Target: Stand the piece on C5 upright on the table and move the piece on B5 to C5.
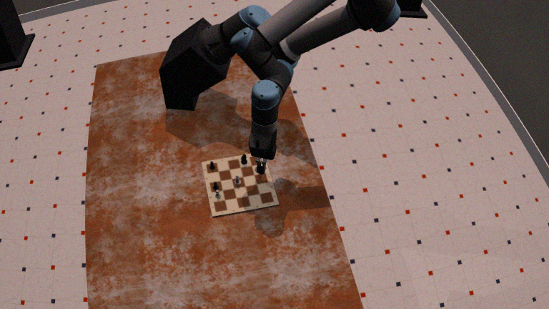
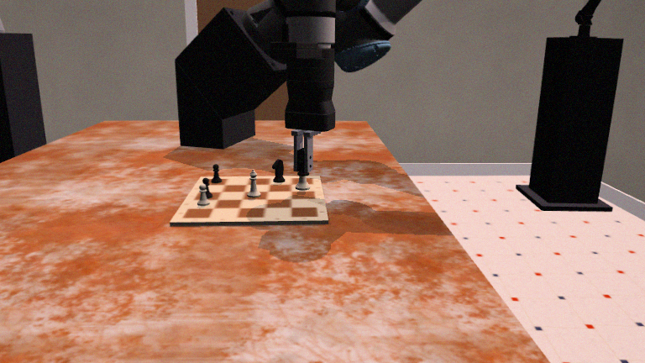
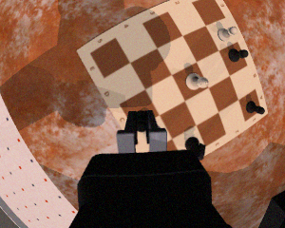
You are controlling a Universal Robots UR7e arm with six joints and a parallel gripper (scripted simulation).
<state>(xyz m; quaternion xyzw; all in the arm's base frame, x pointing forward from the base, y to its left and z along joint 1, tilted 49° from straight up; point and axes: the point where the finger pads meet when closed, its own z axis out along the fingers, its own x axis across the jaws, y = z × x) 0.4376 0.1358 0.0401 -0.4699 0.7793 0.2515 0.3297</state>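
My hand is 30 mm past the white queen and 30 mm above it. From my hand the other things lie so: black knight: 70 mm behind, 50 mm to the right, 40 mm below; chessboard: 10 mm ahead, 80 mm to the right, 60 mm below; white bishop: 10 mm ahead, 80 mm to the right, 40 mm below.
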